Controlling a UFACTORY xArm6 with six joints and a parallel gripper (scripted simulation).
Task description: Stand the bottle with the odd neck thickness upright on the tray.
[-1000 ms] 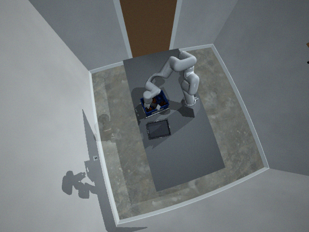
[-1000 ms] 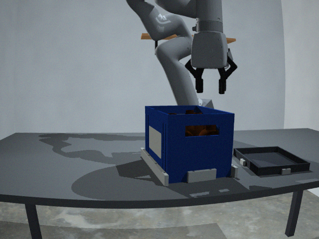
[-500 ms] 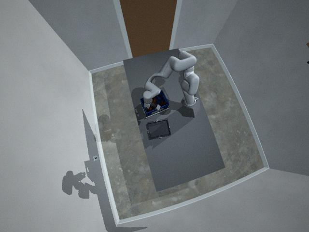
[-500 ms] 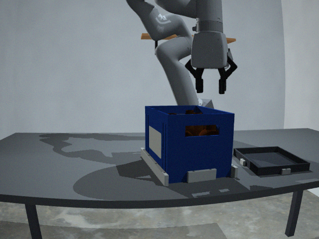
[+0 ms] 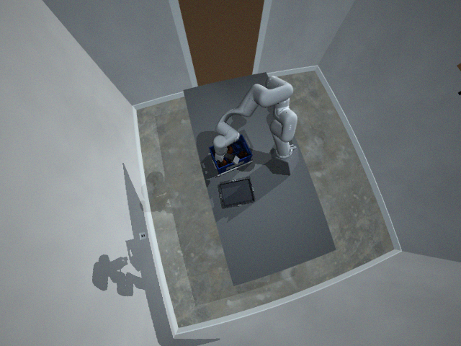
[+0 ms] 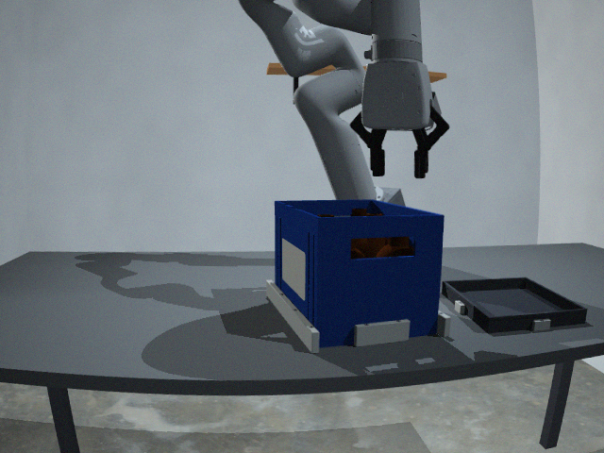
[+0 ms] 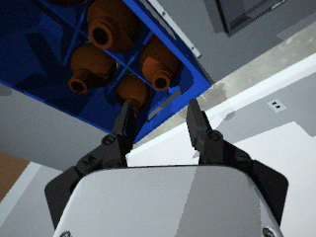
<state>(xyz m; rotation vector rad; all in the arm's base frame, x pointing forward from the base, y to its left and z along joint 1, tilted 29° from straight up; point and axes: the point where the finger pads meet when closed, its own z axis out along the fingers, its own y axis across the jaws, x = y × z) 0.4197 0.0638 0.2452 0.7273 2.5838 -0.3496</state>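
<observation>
Right now my hand is 80 mm past the blue crate, 60 mm to the left of it and 160 mm above it. Also, from my hand: bottle (70 mm behind, 100 mm to the right, 160 mm below); then dark tray (60 mm behind, 230 mm to the left, 230 mm below).
</observation>
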